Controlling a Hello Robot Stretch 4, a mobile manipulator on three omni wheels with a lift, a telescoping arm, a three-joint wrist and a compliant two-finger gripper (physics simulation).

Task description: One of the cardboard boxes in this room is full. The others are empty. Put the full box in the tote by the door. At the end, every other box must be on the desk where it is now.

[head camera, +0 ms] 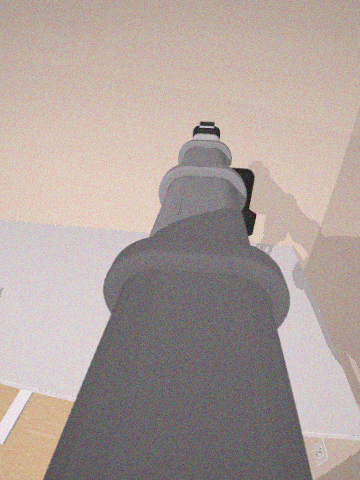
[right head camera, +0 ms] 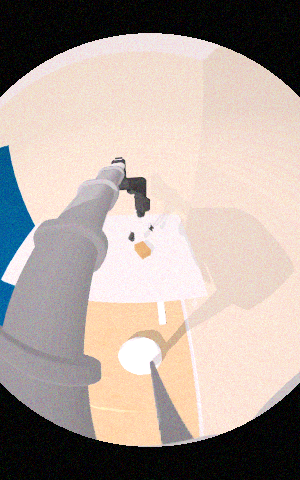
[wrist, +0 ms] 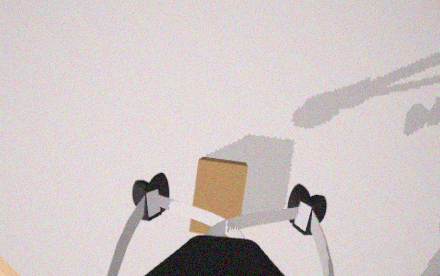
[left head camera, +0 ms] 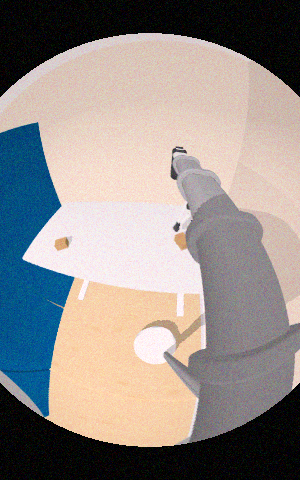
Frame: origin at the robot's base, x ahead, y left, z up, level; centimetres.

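Where they show: gripper, fingertip midpoint: [right head camera: 141,235] [wrist: 228,194] [left head camera: 184,226]; robot's base, origin of the base link: [right head camera: 140,354] [left head camera: 154,343].
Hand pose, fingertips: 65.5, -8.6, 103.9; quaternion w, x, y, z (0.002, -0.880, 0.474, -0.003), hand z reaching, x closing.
Things, the pixels of their top centre, and the offset from my fingertips, as dx, dy, dz. Level surfaces: height alone.
- brown cardboard box, middle of its top: [wrist: 218,199] [right head camera: 141,246] [left head camera: 182,237] -2.4, -0.2, -6.6
- white desk, its level: dz -11.6
- second brown box, middle of its top: [left head camera: 59,240] -12.3, +79.6, -6.6
A brown cardboard box [left head camera: 180,241] [right head camera: 142,249] [wrist: 219,192] sits on the right part of the white desk [head camera: 55,300] [left head camera: 120,255] [right head camera: 120,280] [wrist: 75,100]. A second brown box [left head camera: 61,243] sits on the left part of the desk. My gripper [right head camera: 141,232] [wrist: 228,194] is open, hanging over the desk and pointing down. In the wrist view the right box shows between the spread fingers, lower than them and not touched; its lower end is partly hidden by the gripper. The arm covers part of the desk in the head views. The tote does not show.
A beige wall [head camera: 100,125] stands behind the desk and another wall [right head camera: 250,175] is close on the right. A blue surface [left head camera: 25,225] rises at the left. A white round disc [left head camera: 154,345] [right head camera: 139,356] is low in front of the desk, near my extended arm [head camera: 190,370].
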